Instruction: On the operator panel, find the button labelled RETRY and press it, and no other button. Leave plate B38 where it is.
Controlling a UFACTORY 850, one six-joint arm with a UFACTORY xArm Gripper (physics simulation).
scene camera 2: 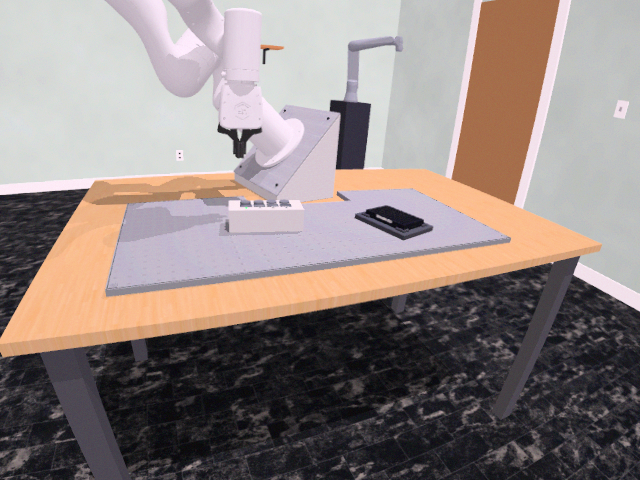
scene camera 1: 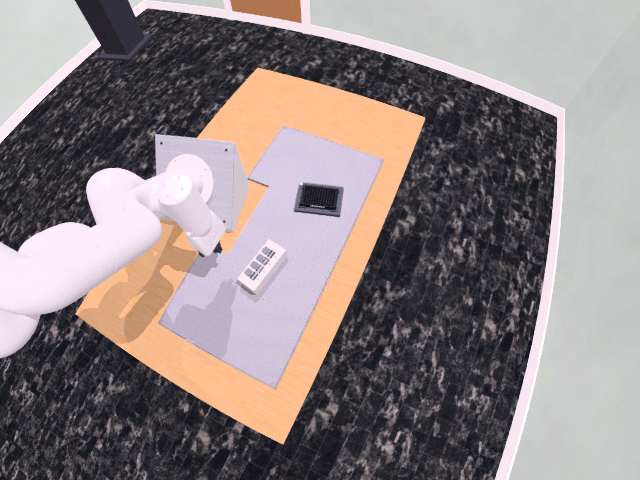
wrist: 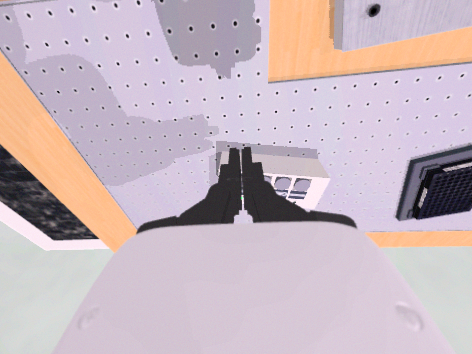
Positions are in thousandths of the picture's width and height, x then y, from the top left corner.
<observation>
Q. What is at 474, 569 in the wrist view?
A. The gripper.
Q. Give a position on an operator panel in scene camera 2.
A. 380, 455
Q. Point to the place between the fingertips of the gripper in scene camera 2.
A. At 374, 328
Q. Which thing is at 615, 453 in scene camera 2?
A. A black plate.
</observation>
